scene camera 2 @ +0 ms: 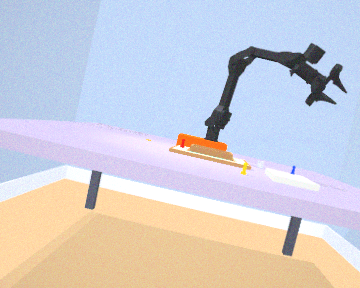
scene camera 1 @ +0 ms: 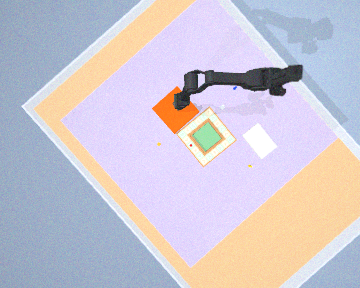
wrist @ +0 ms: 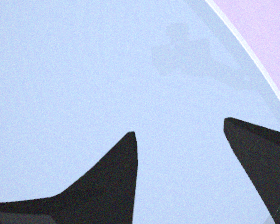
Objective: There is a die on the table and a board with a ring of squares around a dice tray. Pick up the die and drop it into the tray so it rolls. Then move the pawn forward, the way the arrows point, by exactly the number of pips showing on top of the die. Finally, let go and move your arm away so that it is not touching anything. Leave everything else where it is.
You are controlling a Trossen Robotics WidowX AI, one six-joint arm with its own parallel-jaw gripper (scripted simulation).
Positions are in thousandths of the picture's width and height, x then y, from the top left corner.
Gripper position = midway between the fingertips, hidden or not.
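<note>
My gripper (scene camera 2: 949,342), (wrist: 641,587): open, holding nothing.
</note>
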